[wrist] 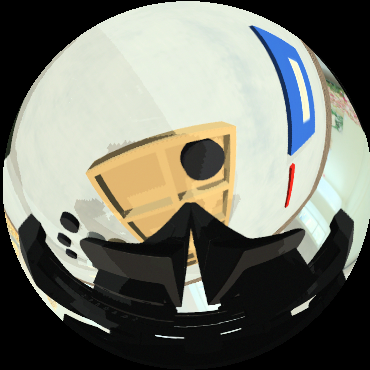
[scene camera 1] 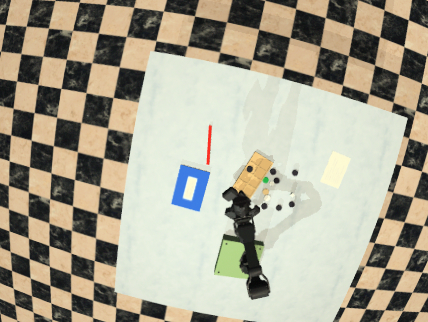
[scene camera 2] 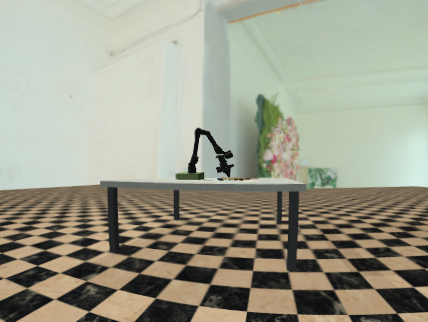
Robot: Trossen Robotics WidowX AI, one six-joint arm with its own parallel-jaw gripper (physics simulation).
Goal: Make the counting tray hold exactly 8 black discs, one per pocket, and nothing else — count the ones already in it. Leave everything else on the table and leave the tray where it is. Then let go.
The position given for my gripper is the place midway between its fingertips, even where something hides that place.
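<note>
My gripper (wrist: 189, 207) is shut, and it's touching a tan counting tray (scene camera 1: 248, 182). You'd find the tray in the wrist view (wrist: 143, 184) too.
</note>
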